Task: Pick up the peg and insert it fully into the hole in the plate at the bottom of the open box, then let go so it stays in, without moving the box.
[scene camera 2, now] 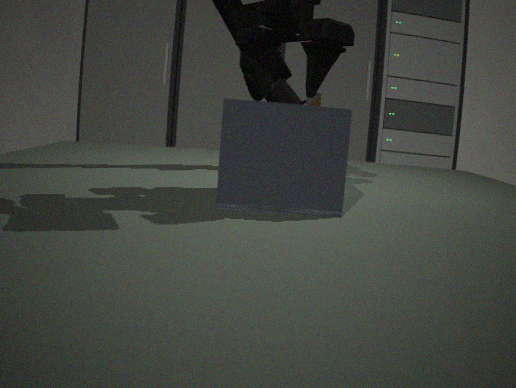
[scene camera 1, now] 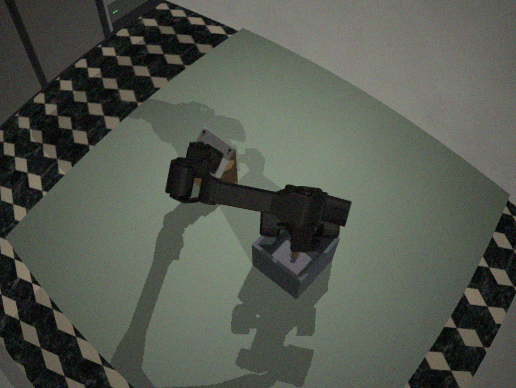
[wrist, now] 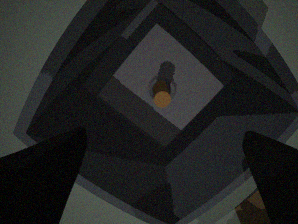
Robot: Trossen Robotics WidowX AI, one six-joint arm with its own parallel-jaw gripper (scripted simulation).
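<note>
My gripper and a pale plate are visible in the pictures. The wrist view also shows my gripper.
</note>
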